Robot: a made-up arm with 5 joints. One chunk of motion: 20 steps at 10 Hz.
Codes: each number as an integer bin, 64 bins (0 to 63) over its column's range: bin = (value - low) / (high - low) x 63, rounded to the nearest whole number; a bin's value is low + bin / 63 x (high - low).
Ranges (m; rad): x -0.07..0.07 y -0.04..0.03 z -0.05..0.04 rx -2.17..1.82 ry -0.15..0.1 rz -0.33..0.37
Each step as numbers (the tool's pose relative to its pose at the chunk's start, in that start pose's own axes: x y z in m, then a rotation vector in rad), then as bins.
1 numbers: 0.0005 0.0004 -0.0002 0.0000 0.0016 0.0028
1 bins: 32 36 35 34 38 30
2 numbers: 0.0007 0.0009 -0.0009 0.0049 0.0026 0.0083
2 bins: 32 37 34 34 38 30
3 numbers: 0.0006 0.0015 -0.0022 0.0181 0.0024 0.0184
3 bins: 32 37 33 35 38 31
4 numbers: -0.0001 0.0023 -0.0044 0.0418 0.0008 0.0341
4 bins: 31 38 32 35 38 33
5 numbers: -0.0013 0.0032 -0.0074 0.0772 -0.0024 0.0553
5 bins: 31 39 30 35 37 35
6 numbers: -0.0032 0.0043 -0.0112 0.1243 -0.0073 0.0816
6 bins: 30 40 27 36 36 37
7 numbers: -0.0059 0.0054 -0.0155 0.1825 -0.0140 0.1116
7 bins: 29 41 24 37 34 40
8 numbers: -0.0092 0.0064 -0.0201 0.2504 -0.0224 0.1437
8 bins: 27 42 21 38 32 43
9 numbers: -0.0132 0.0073 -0.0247 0.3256 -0.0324 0.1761
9 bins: 26 43 18 39 30 46
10 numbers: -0.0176 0.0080 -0.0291 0.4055 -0.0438 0.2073
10 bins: 24 43 15 41 27 48
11 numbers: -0.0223 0.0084 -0.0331 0.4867 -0.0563 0.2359
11 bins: 21 44 12 42 24 51
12 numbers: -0.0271 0.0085 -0.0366 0.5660 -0.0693 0.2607
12 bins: 19 44 9 43 20 53
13 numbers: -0.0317 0.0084 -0.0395 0.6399 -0.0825 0.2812
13 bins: 17 44 7 44 17 55
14 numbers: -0.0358 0.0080 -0.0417 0.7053 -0.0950 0.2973
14 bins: 15 43 6 45 14 56
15 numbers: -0.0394 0.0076 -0.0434 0.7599 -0.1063 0.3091
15 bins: 14 43 5 46 11 58
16 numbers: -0.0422 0.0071 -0.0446 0.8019 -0.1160 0.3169
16 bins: 13 42 4 47 9 58
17 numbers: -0.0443 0.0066 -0.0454 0.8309 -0.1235 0.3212
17 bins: 12 42 3 47 7 59
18 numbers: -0.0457 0.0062 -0.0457 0.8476 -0.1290 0.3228
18 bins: 11 42 3 48 5 59
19 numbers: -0.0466 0.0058 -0.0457 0.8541 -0.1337 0.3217
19 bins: 11 41 3 48 4 59
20 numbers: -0.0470 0.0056 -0.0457 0.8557 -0.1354 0.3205
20 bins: 10 41 3 48 4 59
